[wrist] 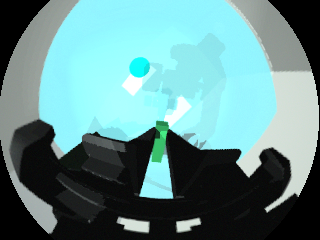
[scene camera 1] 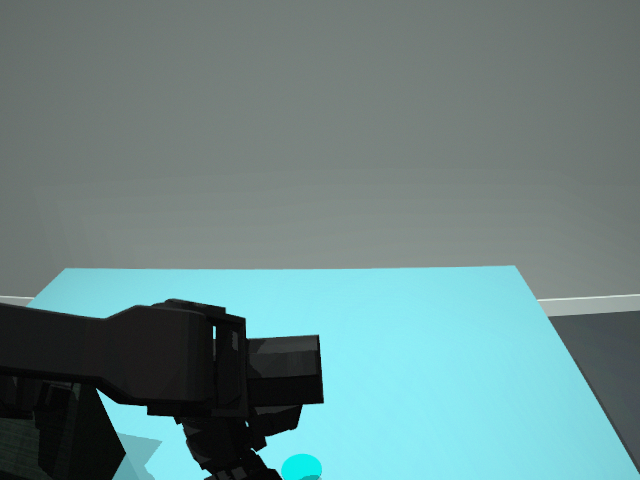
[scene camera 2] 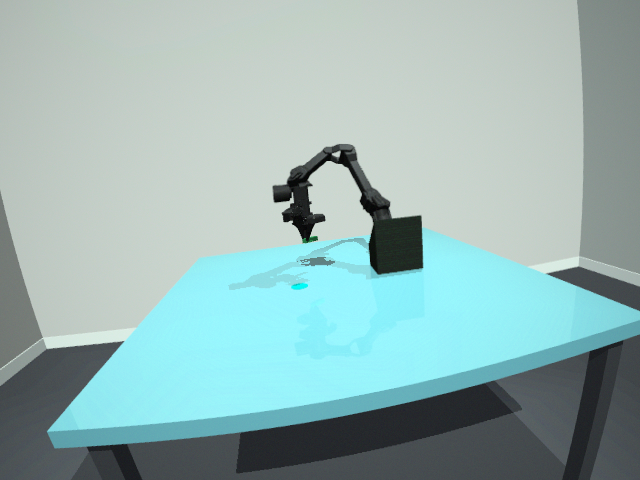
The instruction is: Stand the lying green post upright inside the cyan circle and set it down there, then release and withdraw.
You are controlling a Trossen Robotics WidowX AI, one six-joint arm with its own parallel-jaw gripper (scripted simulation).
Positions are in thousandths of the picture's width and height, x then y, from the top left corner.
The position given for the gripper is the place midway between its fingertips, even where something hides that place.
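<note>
Scene camera 2 shows the gripper (scene camera 2: 477, 501); a green post is carried by it. The wrist view shows the gripper (wrist: 505, 544) too.
</note>
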